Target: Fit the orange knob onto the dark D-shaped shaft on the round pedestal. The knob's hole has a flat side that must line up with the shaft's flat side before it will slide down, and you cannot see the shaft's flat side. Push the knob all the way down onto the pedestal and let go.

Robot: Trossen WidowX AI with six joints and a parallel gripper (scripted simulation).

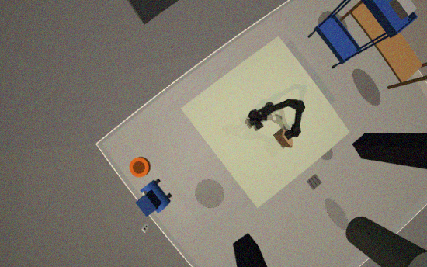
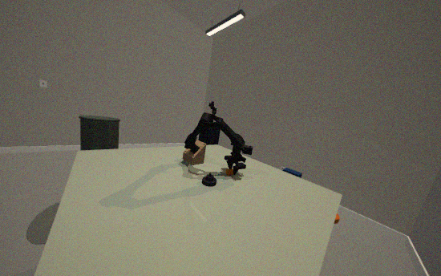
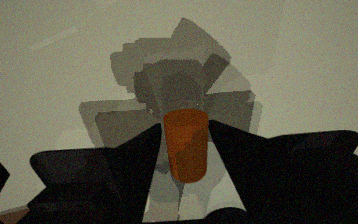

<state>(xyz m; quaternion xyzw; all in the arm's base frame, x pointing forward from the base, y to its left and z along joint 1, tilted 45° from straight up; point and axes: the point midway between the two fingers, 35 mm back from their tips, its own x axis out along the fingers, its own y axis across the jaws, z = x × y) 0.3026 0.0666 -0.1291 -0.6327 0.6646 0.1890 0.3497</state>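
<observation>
Now: the orange knob 20 mm to the right of my gripper tip and 10 mm above it. The rest, counted from my gripper tip: dark round pedestal 220 mm to the right, 20 mm ahead, 20 mm above.
</observation>
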